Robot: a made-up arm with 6 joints.
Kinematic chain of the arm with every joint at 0, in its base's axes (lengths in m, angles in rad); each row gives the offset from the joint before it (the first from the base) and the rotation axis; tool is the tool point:
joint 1: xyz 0 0 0.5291 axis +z
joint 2: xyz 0 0 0 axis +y
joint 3: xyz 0 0 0.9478 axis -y
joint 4: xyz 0 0 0 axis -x
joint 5: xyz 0.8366 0 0 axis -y
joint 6: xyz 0 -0.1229 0 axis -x
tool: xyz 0 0 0
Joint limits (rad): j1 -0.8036..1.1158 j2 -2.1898..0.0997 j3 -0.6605..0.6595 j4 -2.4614..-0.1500 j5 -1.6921..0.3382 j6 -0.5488..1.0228
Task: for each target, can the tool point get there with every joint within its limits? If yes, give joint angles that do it. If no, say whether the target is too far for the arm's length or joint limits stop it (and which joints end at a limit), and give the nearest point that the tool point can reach.
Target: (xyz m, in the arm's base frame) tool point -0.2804 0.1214 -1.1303
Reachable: no: joint limits stop it (at a limit: joint 2, joint 3, joint 4) | nearest point -1.4430 0.6248 0.2378 | short by 1.865 m
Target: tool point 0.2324 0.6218 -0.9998
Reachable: no: joint limits stop it (at a limit: joint 1, joint 2, joint 3) | nearest point 0.2656 0.5558 0.8067 | short by 1.808 m
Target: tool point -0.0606 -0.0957 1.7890
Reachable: yes | joints 0.8741 -0.8209 0.1366 -1.4486 -1.2678 -0.1856
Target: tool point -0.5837 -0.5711 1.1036
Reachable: yes | joints 0.6668 -1.8494 -0.2946 -0.7750 -0.4312 0.0295
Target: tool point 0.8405 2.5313 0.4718
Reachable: no: too far | nearest point 0.2993 0.8292 1.1652 | short by 1.916 m
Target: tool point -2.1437 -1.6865 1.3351
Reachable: no: too far | nearest point -1.2054 -0.9483 0.9823 | short by 1.245 m
